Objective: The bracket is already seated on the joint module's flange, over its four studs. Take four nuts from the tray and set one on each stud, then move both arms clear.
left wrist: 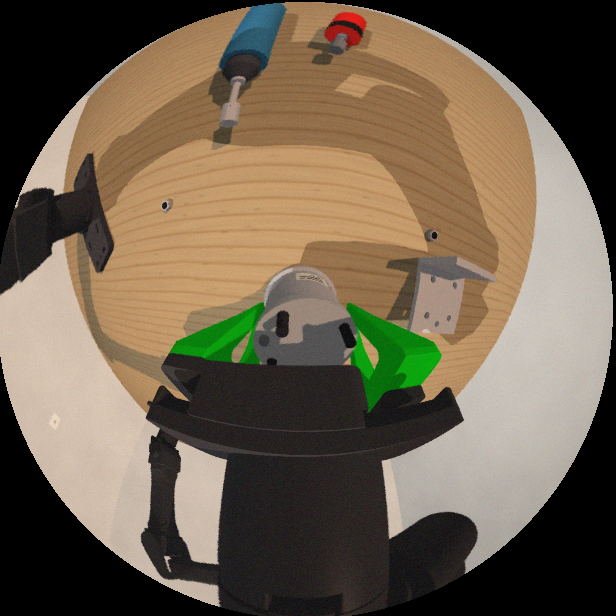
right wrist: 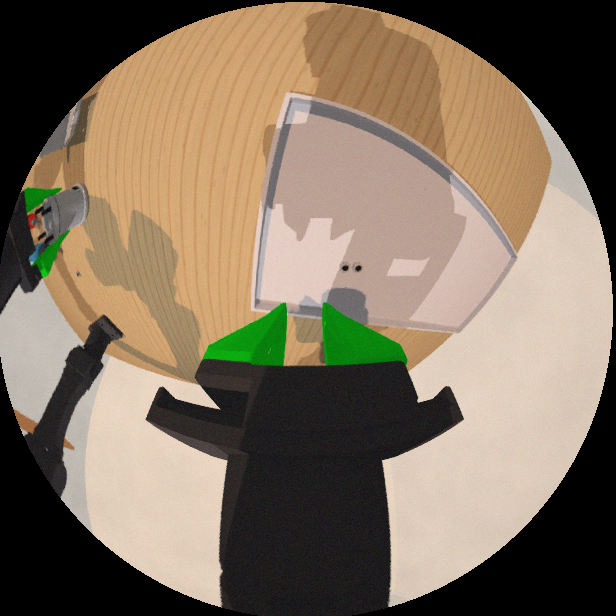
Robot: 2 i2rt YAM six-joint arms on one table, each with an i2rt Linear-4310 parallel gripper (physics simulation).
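My left gripper [left wrist: 304,324] is shut on the grey joint module [left wrist: 304,321] and holds it above the wooden table, with its dark studs facing the camera. The grey angle bracket [left wrist: 439,293] stands on the table to the right of the module, apart from it. Two small nuts lie loose on the wood, one on the left [left wrist: 166,205] and one on the right [left wrist: 430,234]. In the right wrist view my right gripper [right wrist: 304,324] is nearly shut and empty, over the near edge of the pale tray [right wrist: 373,229]. Two dark nuts [right wrist: 351,267] lie in the tray just beyond the fingertips.
A blue-handled driver [left wrist: 247,51] and a red-capped tool [left wrist: 344,28] lie at the table's far edge. A black mounting plate on a dark arm [left wrist: 91,212] stands at the left edge. The left gripper with the module shows at the far left of the right wrist view [right wrist: 57,215].
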